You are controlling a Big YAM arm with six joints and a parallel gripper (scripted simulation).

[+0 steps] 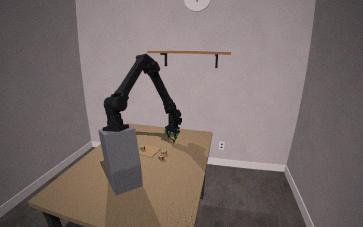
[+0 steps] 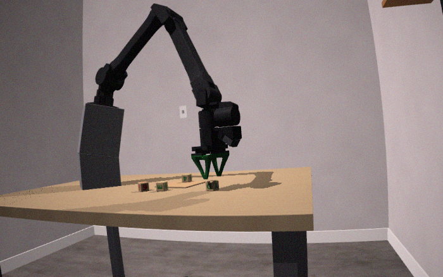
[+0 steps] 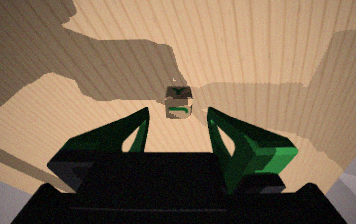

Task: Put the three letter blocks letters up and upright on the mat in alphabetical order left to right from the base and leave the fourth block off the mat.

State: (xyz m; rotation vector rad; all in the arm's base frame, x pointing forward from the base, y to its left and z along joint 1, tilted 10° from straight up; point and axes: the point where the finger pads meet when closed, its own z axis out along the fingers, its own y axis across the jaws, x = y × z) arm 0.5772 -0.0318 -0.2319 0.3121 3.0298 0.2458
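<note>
Now: the green-lettered block 30 mm below my hand. Also, from my hand: dark block (200 mm behind, 150 mm to the left, 30 mm below); pale mat (190 mm behind, 110 mm to the left, 50 mm below).
</note>
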